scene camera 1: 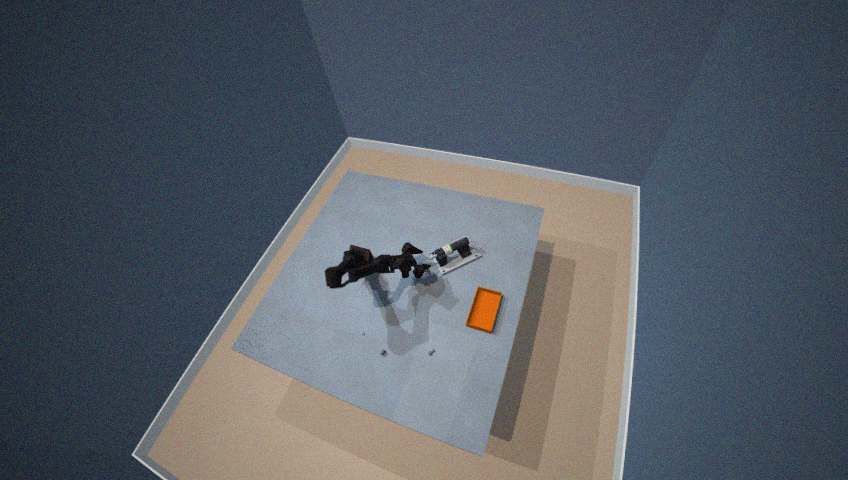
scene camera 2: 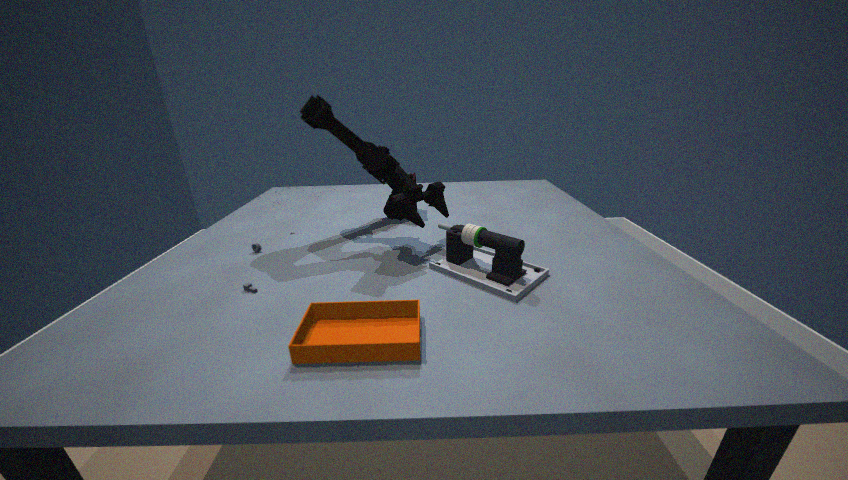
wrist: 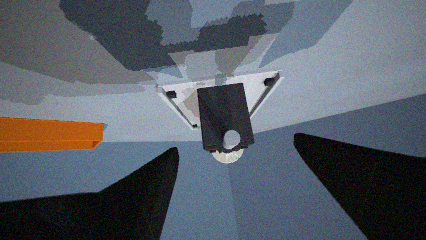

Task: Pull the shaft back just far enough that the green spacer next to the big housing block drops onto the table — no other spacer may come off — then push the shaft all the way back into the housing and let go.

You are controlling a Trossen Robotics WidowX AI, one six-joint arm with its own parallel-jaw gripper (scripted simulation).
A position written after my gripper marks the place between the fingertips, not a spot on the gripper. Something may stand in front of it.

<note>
My gripper (scene camera 2: 436, 221) is open, with nothing in its grasp. Further things: a dark housing block (scene camera 2: 503, 272) and an orange tray (scene camera 2: 363, 331).
My gripper is seen too in the wrist view (wrist: 235, 145). The dark housing block is seen too in scene camera 1 (scene camera 1: 464, 250). The orange tray shows as well in scene camera 1 (scene camera 1: 482, 315).
</note>
